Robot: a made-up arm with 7 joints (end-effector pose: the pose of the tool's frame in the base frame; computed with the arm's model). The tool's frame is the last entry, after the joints.
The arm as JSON. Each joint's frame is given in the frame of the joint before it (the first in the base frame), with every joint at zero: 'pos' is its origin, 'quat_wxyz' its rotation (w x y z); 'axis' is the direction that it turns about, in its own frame. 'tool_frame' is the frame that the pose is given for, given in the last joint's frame.
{
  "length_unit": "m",
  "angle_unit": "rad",
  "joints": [
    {
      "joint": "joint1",
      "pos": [
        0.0,
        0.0,
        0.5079
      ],
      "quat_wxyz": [
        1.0,
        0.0,
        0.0,
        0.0
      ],
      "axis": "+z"
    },
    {
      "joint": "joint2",
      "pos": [
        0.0,
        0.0,
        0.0
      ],
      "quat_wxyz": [
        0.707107,
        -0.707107,
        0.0,
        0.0
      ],
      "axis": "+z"
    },
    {
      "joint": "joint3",
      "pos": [
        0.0,
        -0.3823,
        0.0
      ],
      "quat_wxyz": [
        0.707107,
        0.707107,
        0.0,
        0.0
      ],
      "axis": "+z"
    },
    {
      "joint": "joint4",
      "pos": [
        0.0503,
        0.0,
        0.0
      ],
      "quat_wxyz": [
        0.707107,
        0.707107,
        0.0,
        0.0
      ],
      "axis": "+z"
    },
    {
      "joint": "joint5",
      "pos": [
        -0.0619,
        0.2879,
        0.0
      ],
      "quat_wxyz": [
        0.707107,
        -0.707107,
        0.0,
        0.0
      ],
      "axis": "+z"
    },
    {
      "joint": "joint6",
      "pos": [
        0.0,
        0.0,
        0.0
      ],
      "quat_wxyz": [
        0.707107,
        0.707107,
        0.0,
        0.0
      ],
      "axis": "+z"
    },
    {
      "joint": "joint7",
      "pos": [
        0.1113,
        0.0,
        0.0
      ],
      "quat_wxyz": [
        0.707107,
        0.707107,
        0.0,
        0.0
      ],
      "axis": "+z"
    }
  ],
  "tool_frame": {
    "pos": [
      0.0,
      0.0,
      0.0
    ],
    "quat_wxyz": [
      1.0,
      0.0,
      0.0,
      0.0
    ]
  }
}
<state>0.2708 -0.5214 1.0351 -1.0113 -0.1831 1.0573 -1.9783</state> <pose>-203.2 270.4 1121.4 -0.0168 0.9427 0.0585 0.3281</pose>
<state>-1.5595 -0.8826 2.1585 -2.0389 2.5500 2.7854 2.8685</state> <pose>304.6 253.6 538.9 0.4771 0.7708 0.3532 0.2311</pose>
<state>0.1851 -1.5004 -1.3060 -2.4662 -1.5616 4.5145 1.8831</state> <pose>-234.5 -244.8 603.7 -0.1275 -0.0052 -0.7654 0.6308</pose>
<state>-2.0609 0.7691 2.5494 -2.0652 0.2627 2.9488 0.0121</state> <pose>200.8 -150.3 1004.0 -0.7016 -0.0033 -0.5571 0.4443</pose>
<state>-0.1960 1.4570 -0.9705 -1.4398 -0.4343 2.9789 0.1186</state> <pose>544.4 -361.2 349.5 0.8675 0.0178 -0.0837 0.4900</pose>
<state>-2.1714 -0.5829 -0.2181 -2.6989 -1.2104 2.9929 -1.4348</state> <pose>-54.4 -153.4 791.7 0.8859 0.0678 -0.3722 0.2683</pose>
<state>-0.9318 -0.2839 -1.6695 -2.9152 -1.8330 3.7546 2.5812</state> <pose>-103.6 -105.1 694.4 0.0698 0.9038 -0.3498 0.2365</pose>
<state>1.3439 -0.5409 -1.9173 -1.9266 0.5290 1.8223 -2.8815</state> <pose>339.1 -396.3 700.8 -0.4268 -0.7533 -0.4940 0.0795</pose>
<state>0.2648 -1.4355 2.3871 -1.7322 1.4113 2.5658 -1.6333</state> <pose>-505.3 221.1 331.1 -0.1694 0.9810 0.0871 0.0364</pose>
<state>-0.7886 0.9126 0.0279 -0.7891 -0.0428 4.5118 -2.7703</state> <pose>370.5 -366.9 762.0 0.0803 0.1443 -0.1950 0.9668</pose>
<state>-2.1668 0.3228 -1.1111 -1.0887 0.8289 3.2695 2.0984</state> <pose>-327.7 -52.4 1096.3 -0.5287 -0.1088 0.8067 0.2404</pose>
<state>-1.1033 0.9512 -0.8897 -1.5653 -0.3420 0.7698 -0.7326</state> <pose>-104.2 -547.6 527.1 -0.4302 0.4995 0.5904 0.4656</pose>
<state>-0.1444 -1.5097 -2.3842 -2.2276 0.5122 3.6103 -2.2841</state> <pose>-394.4 -135.4 257.5 0.7567 -0.5949 0.2084 0.1736</pose>
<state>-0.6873 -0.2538 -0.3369 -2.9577 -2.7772 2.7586 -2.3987</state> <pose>59.0 -36.3 579.5 0.4250 -0.8213 0.3804 0.0103</pose>
